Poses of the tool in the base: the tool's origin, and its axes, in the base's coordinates. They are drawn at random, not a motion.
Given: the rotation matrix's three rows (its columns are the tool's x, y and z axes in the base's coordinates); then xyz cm. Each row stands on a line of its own.
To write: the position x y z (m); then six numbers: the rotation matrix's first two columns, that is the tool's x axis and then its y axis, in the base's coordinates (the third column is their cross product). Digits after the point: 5 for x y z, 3 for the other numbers.
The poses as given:
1:
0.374 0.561 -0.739
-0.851 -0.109 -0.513
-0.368 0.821 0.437
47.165 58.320 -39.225
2:
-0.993 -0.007 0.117
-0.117 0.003 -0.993
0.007 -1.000 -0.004
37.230 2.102 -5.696
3:
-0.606 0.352 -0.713
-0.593 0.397 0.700
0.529 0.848 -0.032
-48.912 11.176 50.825
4:
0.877 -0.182 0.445
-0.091 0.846 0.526
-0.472 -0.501 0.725
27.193 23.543 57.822
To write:
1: 0.47165 0.58320 -0.39225 0.374 -0.851 -0.368 0.561 -0.109 0.821
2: 0.37230 0.02102 -0.05696 -0.993 -0.117 0.007 -0.007 0.003 -1.000
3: -0.48912 0.11176 0.50825 -0.606 -0.593 0.529 0.352 0.397 0.848
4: 0.27193 0.23543 0.57822 0.877 -0.091 -0.472 -0.182 0.846 -0.501
